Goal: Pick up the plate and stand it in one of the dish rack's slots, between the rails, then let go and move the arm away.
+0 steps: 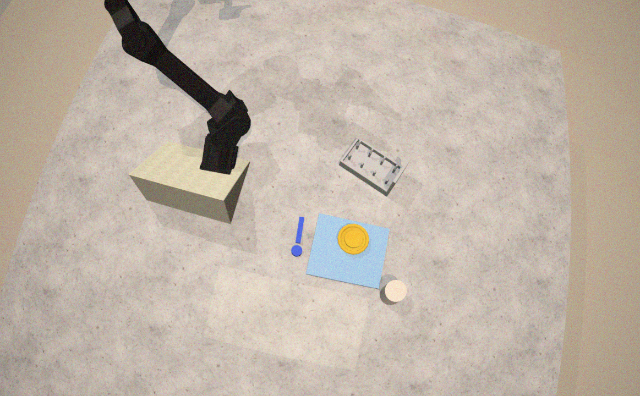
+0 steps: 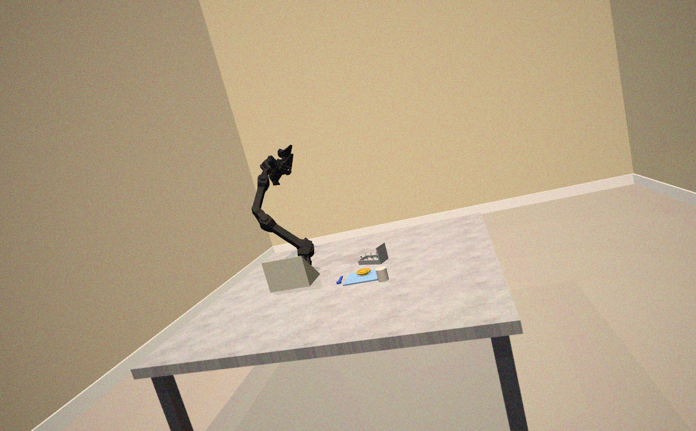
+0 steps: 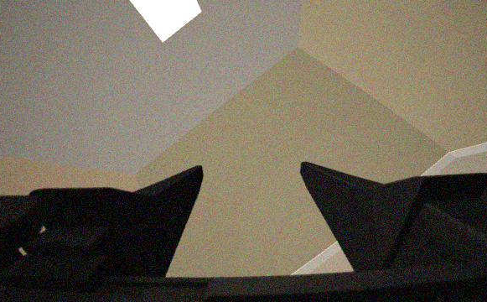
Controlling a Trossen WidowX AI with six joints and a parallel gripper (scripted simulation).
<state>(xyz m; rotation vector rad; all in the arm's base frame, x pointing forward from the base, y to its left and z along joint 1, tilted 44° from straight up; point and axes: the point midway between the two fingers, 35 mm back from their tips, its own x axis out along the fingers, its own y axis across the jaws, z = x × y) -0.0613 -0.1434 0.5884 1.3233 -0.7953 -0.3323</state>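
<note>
My gripper tip is 28 cm short of the yellow plate, 39 cm to the left of it and 59 cm above it. From my gripper tip the other things lie so: light blue mat: 27 cm ahead, 42 cm to the right, 60 cm below; dish rack: 30 cm ahead, 22 cm to the right, 58 cm below; blue spoon: 17 cm ahead, 41 cm to the right, 60 cm below.
</note>
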